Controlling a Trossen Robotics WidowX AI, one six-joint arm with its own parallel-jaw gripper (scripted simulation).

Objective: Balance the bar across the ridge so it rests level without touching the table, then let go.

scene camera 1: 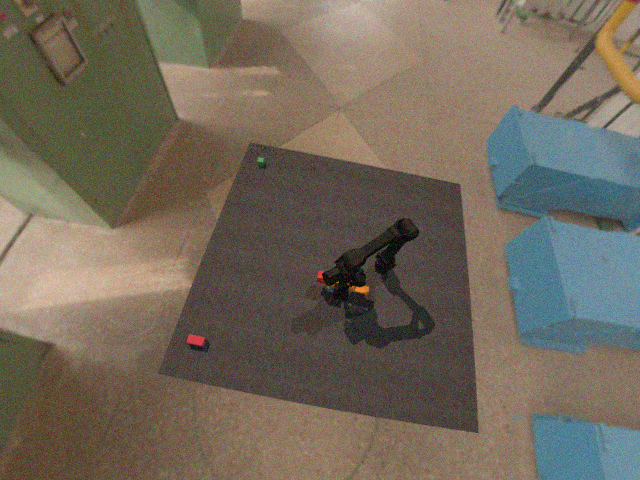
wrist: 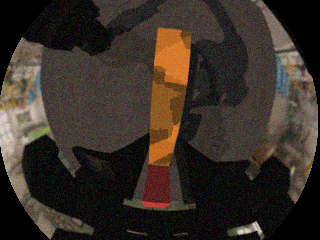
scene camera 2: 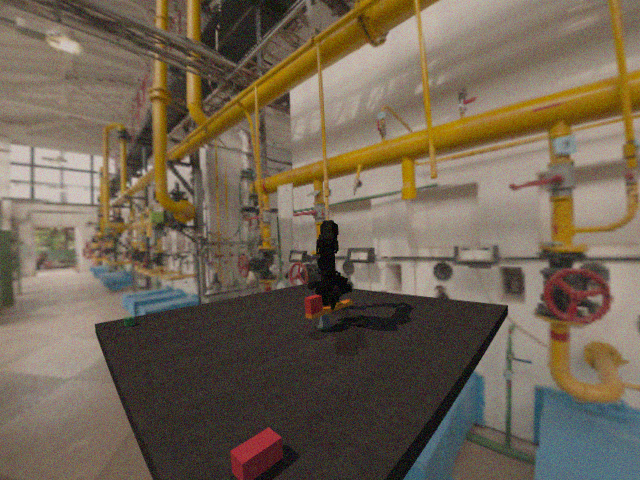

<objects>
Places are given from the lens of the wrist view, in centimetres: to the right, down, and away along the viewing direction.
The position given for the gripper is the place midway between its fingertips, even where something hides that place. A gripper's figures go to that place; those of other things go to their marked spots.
gripper (wrist: 162, 137): 1, 2, 10
orange bar (wrist: 170, 72): 1, -4, 6
</objects>
